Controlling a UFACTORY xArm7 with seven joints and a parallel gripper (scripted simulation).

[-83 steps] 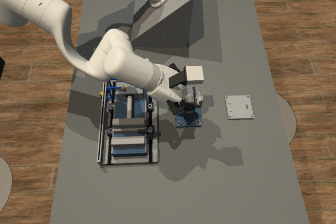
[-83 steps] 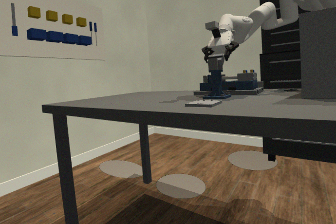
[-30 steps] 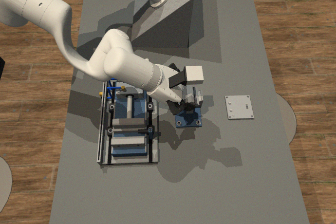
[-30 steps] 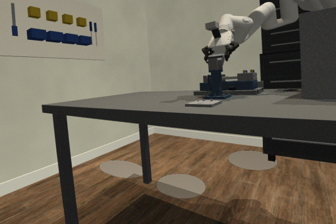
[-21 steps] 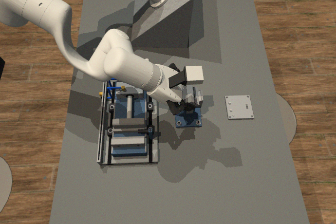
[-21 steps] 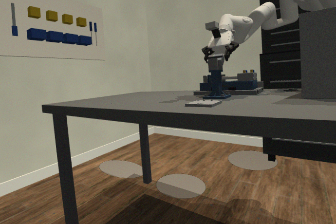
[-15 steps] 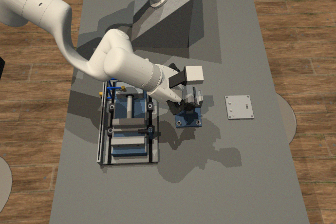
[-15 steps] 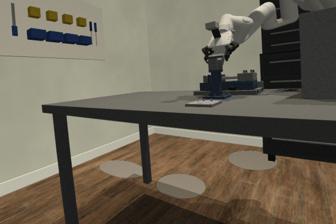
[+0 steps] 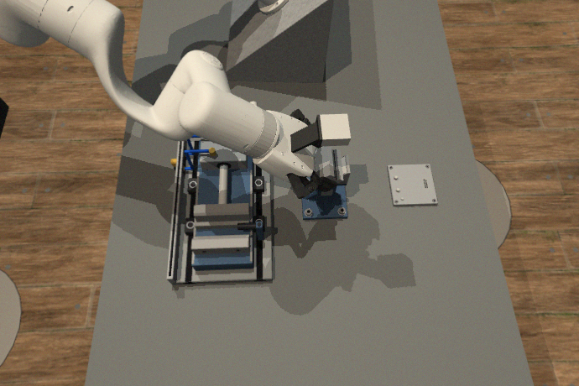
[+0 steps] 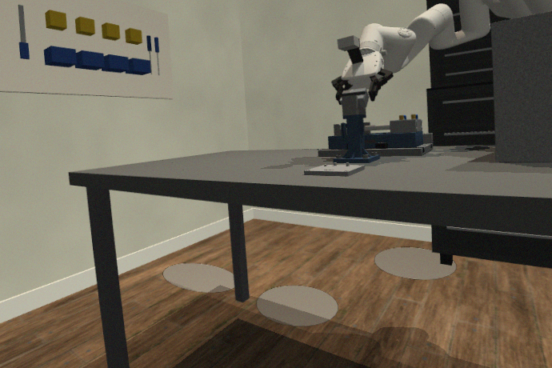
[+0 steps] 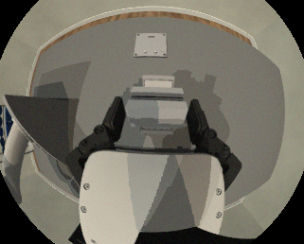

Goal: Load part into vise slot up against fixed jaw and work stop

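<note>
My gripper is now 10 mm to the right of the part. Round my hand: V-block post: 10 mm to the left, 110 mm below; cylinder rod: 10 mm ahead, 190 mm to the right, 90 mm below; work stop: 90 mm ahead, 140 mm to the right, 70 mm below.
</note>
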